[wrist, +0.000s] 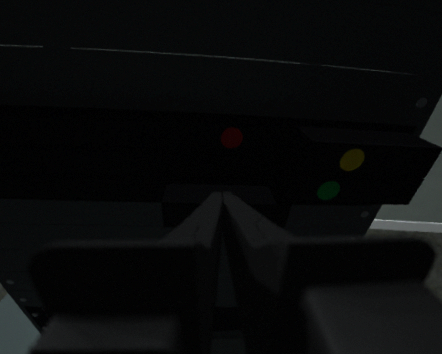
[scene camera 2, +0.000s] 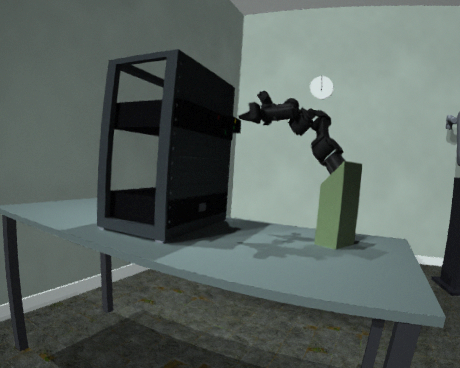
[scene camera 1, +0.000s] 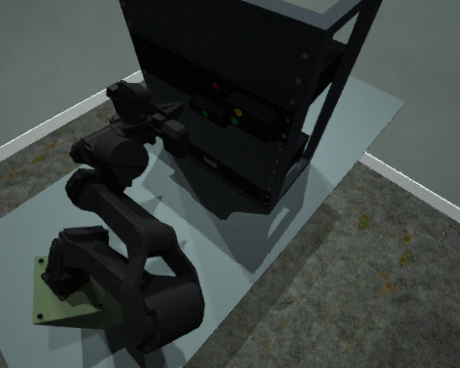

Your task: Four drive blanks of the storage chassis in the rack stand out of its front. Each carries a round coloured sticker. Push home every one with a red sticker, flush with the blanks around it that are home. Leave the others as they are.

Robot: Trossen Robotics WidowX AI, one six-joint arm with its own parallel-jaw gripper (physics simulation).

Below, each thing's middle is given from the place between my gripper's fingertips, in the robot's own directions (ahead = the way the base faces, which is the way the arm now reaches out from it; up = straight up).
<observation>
My hand is 240 mm short of the black rack (scene camera 1: 285,62) and 130 mm above it.
</observation>
